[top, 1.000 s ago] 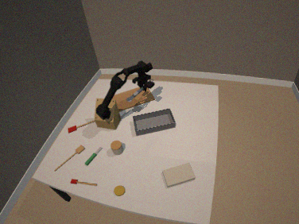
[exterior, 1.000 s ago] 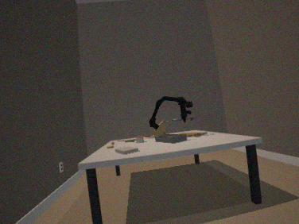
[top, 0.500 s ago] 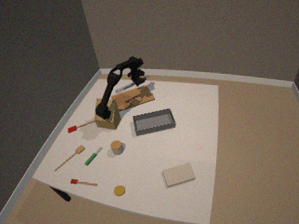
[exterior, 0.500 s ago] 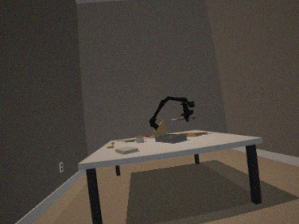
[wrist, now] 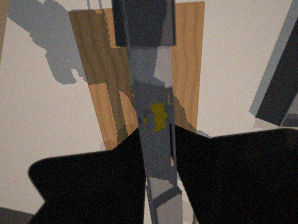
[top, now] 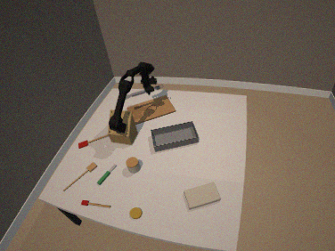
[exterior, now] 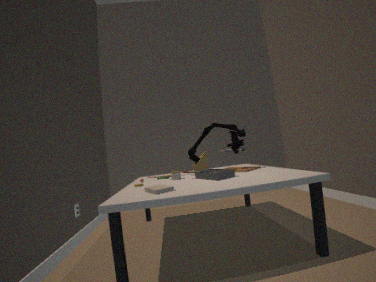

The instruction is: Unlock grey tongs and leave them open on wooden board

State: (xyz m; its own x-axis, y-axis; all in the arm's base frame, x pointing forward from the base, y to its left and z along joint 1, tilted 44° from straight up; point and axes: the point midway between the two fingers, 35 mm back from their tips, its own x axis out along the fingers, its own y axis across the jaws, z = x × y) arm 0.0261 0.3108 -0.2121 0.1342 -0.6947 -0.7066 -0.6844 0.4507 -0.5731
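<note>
My gripper tip is now 40 mm below the yellow lock piece, 20 mm to the right of it and 20 mm short of it. The rest, counted from my gripper tip: red-headed spatula (480 mm to the right, 310 mm behind, 150 mm below); then grey roasting tin (300 mm ahead, 260 mm to the right, 130 mm below); then wooden board (150 mm below, 10 mm to the right, 10 mm behind).
</note>
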